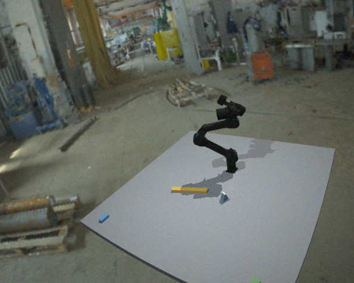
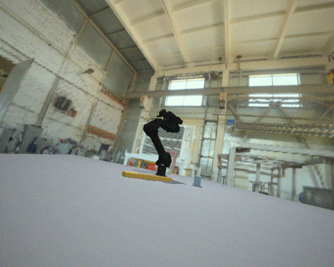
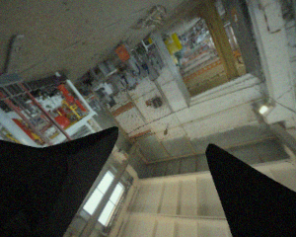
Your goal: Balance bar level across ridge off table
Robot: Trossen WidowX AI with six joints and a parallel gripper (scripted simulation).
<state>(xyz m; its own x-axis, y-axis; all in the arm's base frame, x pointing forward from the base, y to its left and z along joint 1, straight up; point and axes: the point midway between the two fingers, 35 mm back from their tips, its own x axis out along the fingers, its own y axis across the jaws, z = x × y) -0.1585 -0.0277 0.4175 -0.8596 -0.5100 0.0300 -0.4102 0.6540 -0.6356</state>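
My gripper tip is now 48 cm short of the bar, 11 cm to the left of it and 41 cm above it. The rest, counted from my gripper tip: green cube 93 cm ahead, 55 cm to the left, 40 cm below; small blue block 93 cm ahead, 45 cm to the right, 41 cm below; blue-grey ridge 47 cm ahead, 14 cm to the left, 39 cm below.
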